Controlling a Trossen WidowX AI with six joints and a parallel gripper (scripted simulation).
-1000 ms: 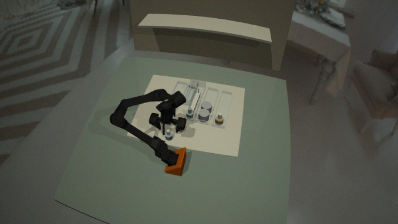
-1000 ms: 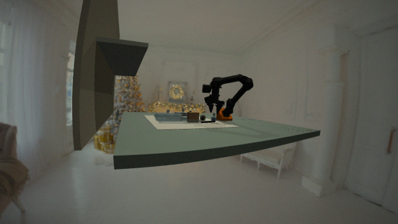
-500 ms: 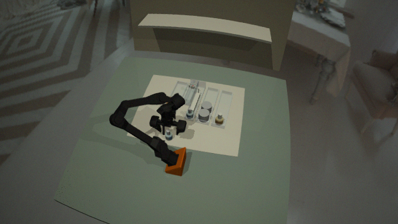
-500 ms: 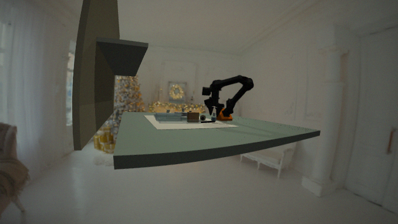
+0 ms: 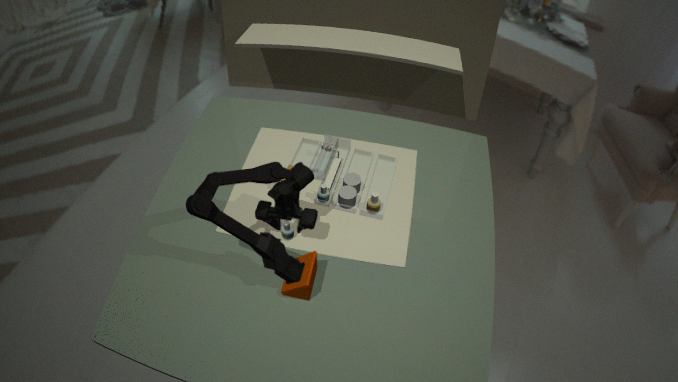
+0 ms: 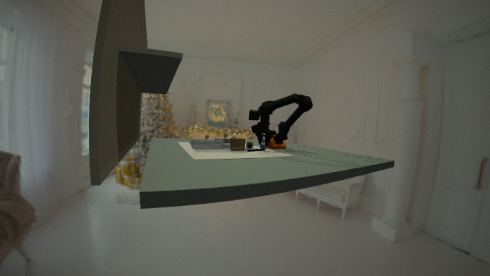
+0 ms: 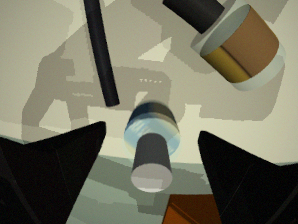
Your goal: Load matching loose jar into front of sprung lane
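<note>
My gripper tip is 8 cm short of the thin black rod, 6 cm to the right of it and 2 cm above it. The rest, counted from my gripper tip: sprung lane 32 cm ahead, 6 cm to the right, 1 cm below.
</note>
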